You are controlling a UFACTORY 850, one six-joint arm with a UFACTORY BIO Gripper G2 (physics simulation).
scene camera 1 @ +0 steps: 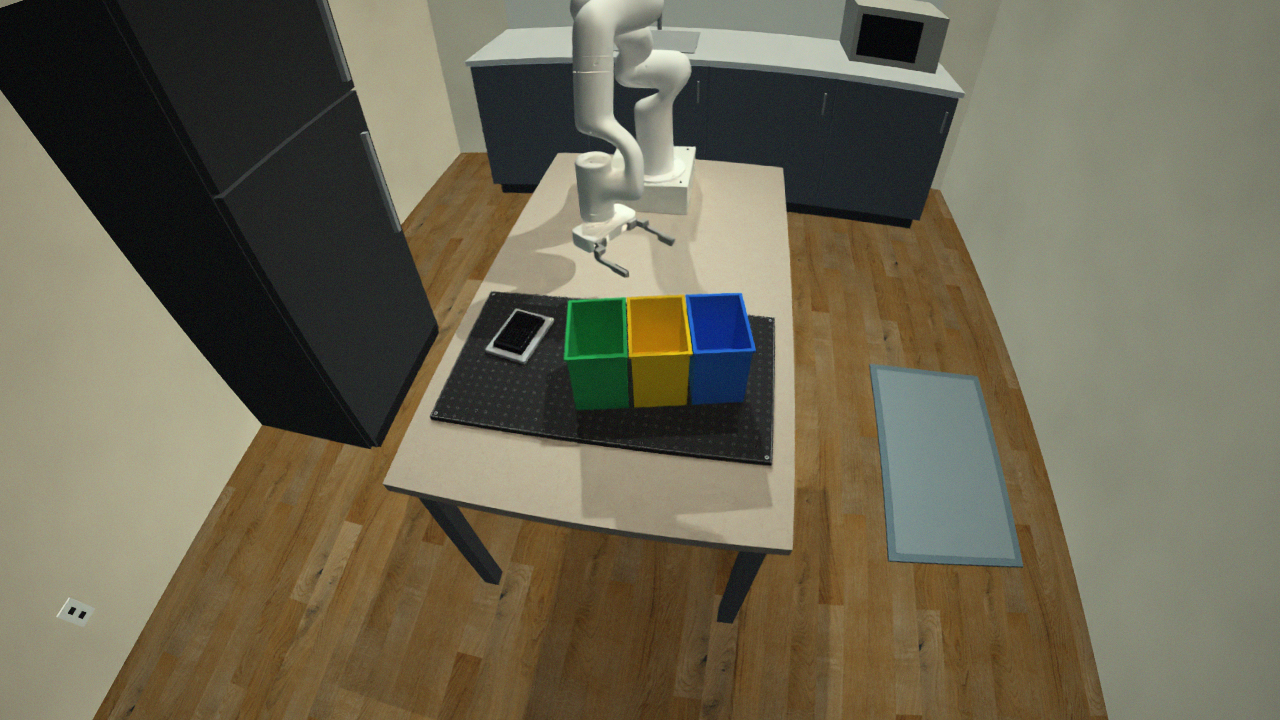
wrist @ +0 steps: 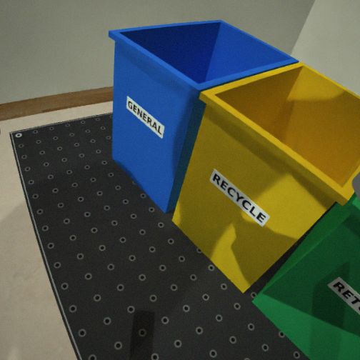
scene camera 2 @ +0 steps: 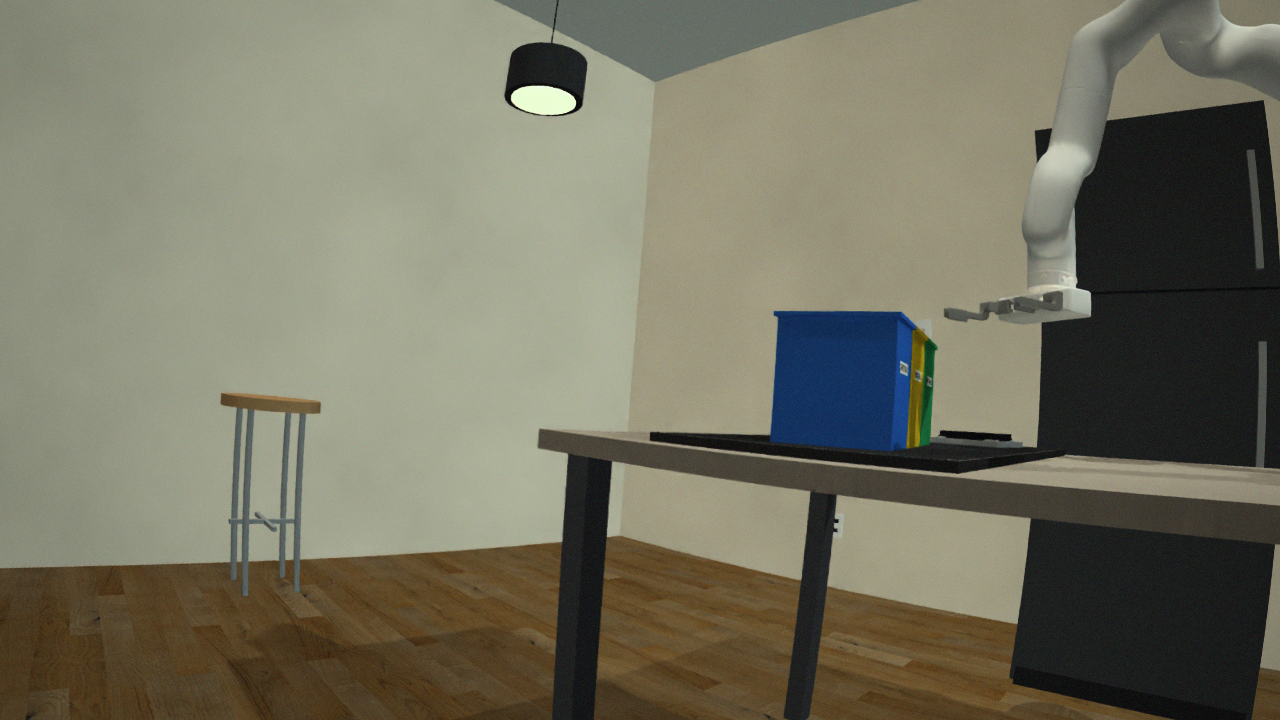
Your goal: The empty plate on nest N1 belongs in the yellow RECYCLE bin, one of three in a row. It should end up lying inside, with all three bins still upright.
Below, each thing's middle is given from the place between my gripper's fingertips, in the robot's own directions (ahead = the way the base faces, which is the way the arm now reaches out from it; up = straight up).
Right now my hand is 18 cm short of the yellow bin point(scene camera 1: 659, 344), 3 cm to the right of it and 13 cm above it. Round my hand: black plate point(scene camera 1: 518, 333) 7 cm ahead, 34 cm to the right, 20 cm below; then blue bin point(scene camera 2: 842, 378) 16 cm ahead, 16 cm to the left, 13 cm below; then green bin point(scene camera 1: 596, 332) 19 cm ahead, 10 cm to the right, 13 cm below.
